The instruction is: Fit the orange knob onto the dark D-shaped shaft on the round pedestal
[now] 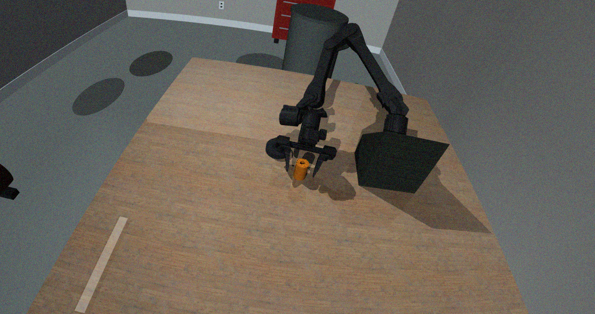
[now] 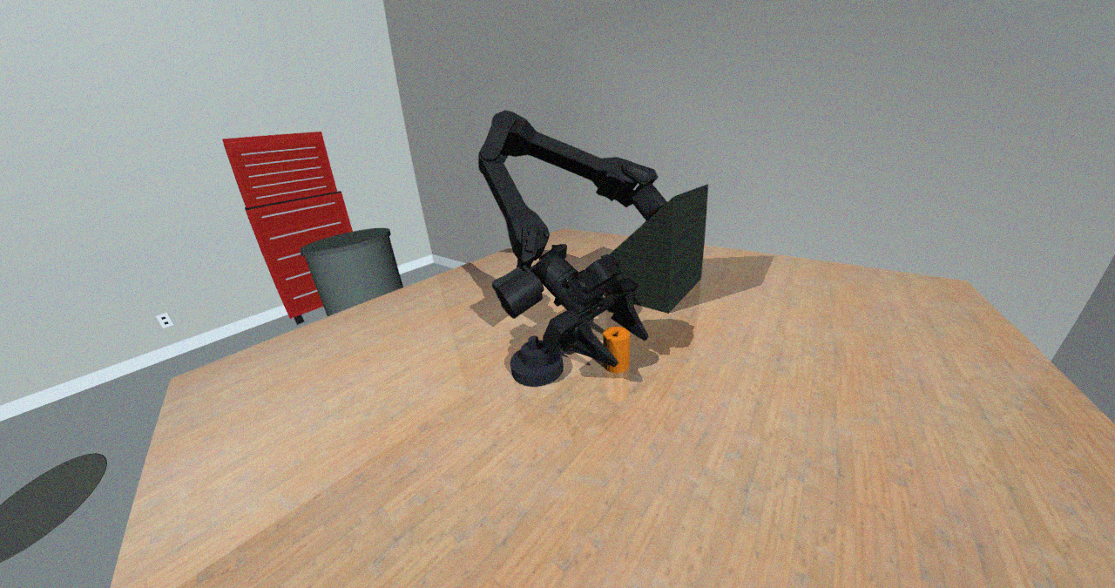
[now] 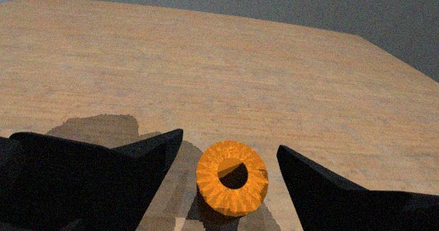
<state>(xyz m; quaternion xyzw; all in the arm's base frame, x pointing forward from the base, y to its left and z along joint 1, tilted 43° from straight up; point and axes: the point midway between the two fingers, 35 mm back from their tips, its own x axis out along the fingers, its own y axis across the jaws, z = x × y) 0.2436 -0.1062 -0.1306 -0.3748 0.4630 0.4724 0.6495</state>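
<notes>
Now: the orange knob 1 cm behind my gripper tip, 3 cm to the right of it and 1 cm below it. From my gripper tip the other things lie so: dark round pedestal: 6 cm ahead, 14 cm to the right, 1 cm below.
</notes>
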